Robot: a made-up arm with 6 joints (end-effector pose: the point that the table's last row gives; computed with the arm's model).
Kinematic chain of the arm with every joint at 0, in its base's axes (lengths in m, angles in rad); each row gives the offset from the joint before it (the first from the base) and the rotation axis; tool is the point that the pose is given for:
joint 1: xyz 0 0 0.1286 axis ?
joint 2: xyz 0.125 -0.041 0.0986 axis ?
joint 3: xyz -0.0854 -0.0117 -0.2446 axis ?
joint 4: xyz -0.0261 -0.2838 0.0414 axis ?
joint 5: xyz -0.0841 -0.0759 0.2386 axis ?
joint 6: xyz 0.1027 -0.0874 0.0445 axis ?
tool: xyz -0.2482 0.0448 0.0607
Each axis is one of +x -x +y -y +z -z.
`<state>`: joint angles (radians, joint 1 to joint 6).
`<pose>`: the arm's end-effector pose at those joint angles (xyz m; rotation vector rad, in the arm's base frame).
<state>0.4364 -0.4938 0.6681 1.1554 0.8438 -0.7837</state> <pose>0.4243 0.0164 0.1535 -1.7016 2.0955 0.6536</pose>
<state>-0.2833 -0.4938 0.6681 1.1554 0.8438 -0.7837</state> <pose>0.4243 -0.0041 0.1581 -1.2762 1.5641 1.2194</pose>
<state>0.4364 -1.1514 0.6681 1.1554 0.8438 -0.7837</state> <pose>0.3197 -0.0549 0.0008 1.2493 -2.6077 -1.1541</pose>
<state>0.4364 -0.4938 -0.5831 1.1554 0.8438 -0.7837</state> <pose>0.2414 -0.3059 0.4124 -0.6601 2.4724 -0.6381</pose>
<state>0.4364 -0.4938 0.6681 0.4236 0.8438 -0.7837</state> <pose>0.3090 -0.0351 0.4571 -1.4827 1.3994 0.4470</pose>
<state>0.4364 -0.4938 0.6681 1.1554 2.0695 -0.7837</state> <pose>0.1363 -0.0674 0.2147 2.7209 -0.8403 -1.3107</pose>
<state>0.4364 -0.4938 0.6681 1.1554 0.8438 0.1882</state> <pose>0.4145 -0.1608 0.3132 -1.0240 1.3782 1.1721</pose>
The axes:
joint 1: -x
joint 2: -y
joint 3: +z
joint 4: +y
joint 5: -x
joint 6: -y

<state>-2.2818 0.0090 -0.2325 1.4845 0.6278 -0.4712</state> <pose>0.3585 0.1820 -0.2502 1.0808 0.6610 1.9684</pose>
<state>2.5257 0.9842 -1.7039 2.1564 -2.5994 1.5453</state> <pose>0.2487 0.0523 0.6539 1.1832 -1.6624 -1.9475</pose>
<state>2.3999 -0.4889 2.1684 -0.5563 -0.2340 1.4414</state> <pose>0.2665 -0.1853 0.2466 -0.0363 0.3105 0.5950</pose>
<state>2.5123 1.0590 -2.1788 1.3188 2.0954 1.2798</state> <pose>-0.1929 -0.2674 0.5253 -2.5082 -0.5186 0.7210</pose>
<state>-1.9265 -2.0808 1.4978 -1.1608 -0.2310 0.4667</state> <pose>-0.3024 0.1318 -0.2461 -2.5546 -0.8300 -0.0200</pose>
